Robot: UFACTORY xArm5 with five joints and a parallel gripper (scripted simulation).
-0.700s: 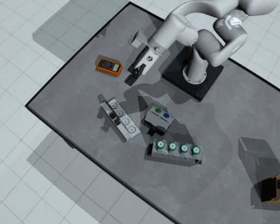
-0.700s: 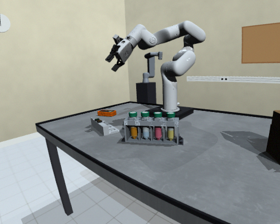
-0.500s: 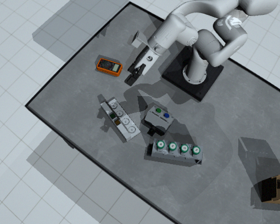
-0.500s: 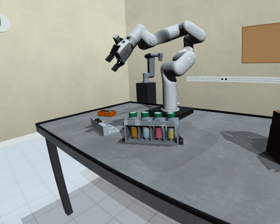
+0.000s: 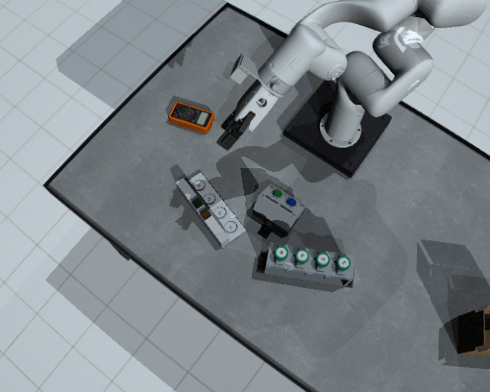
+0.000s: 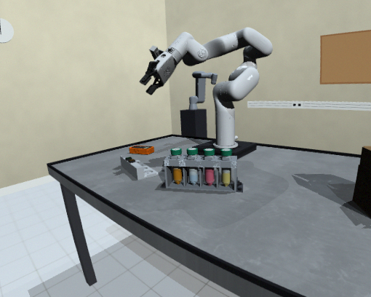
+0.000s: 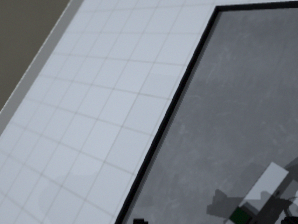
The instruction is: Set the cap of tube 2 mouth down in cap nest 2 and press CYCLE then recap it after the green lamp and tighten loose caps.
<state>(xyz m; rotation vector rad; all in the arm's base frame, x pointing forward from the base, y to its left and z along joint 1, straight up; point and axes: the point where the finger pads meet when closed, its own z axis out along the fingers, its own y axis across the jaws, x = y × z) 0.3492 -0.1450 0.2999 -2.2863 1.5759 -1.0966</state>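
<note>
Now: hand 50 mm short of the tube 2's threaded neck, 320 mm to the right of it and 220 mm above it. Round my hand: key housing: 30 mm behind, 140 mm to the left, 280 mm below; then green key: 50 mm behind, 120 mm to the left, 270 mm below; then blue key: 50 mm behind, 160 mm to the left, 270 mm below.
</note>
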